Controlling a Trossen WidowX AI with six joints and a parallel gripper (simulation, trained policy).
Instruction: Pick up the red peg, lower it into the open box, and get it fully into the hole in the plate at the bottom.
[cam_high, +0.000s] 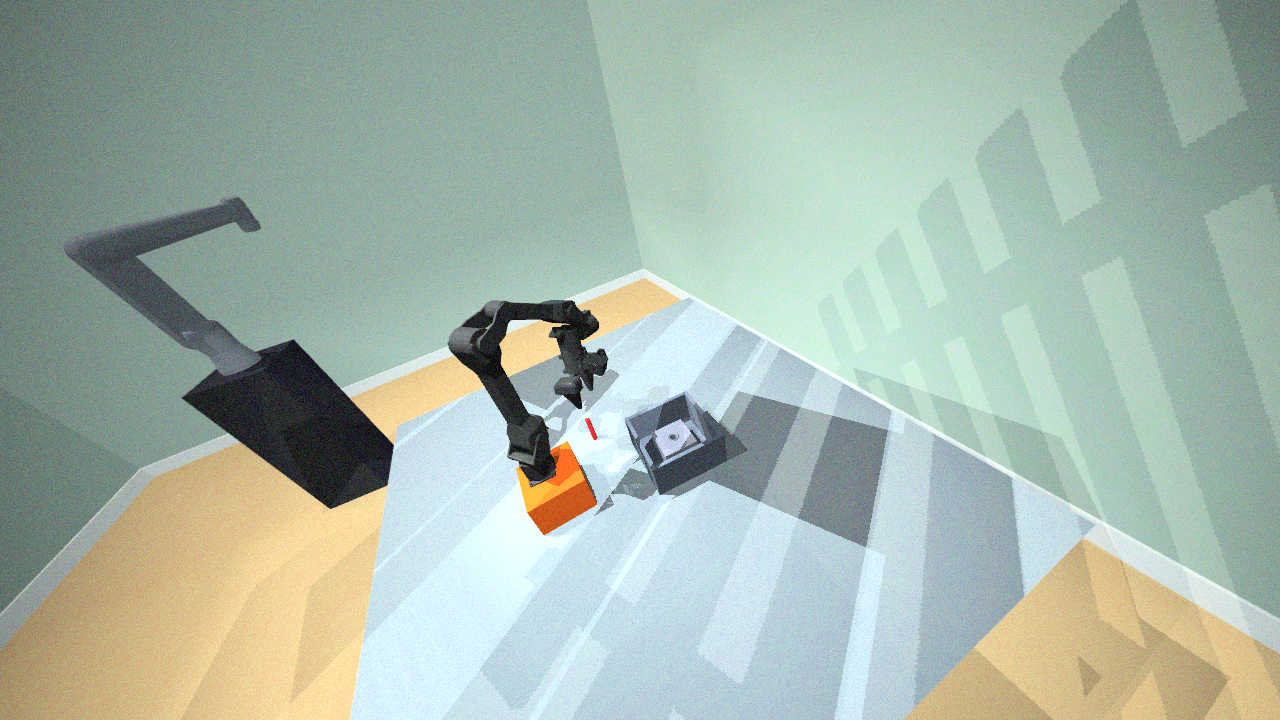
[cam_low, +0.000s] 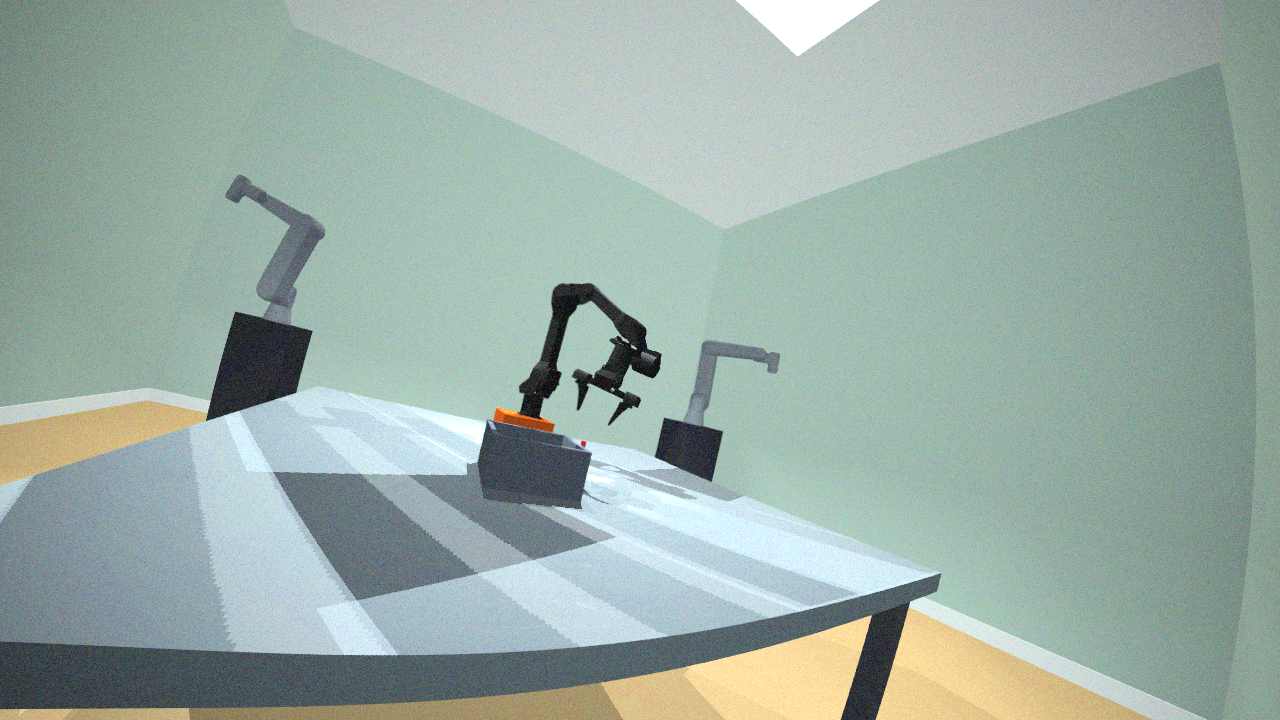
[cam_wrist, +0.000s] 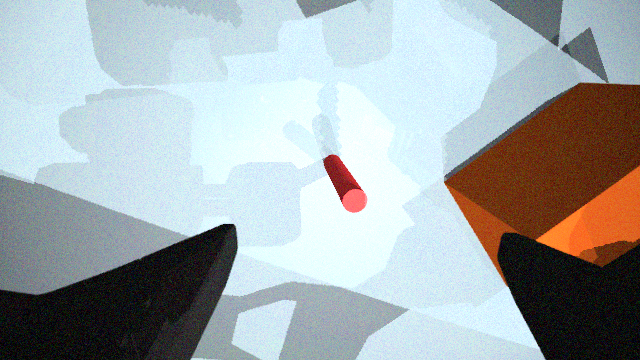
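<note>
My gripper tip is 11 cm above the red peg and 2 cm past it. Also, from my gripper tip: pale plate 17 cm to the right, 17 cm ahead, 10 cm below; grey box 17 cm to the right, 17 cm ahead, 12 cm below.
</note>
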